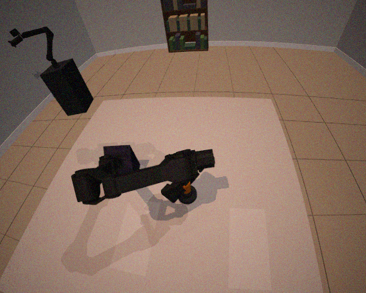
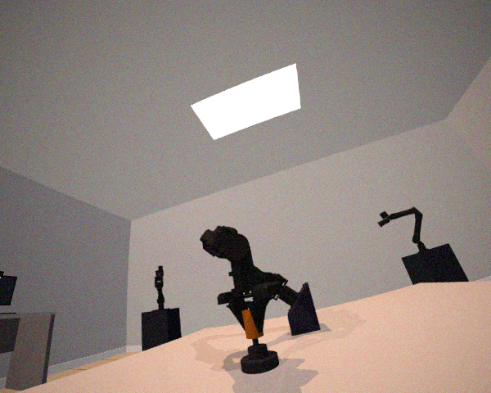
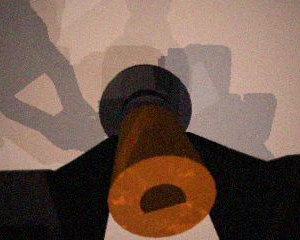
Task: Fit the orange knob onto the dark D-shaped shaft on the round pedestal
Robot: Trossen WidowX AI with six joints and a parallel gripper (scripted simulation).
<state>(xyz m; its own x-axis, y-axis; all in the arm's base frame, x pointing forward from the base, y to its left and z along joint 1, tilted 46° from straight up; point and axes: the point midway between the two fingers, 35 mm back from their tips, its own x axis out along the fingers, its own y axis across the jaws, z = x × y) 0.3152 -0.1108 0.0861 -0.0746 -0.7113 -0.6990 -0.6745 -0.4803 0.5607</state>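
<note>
The orange knob is 2 cm above my gripper tip. From my gripper tip the other things lie so: round pedestal: 4 cm below.
</note>
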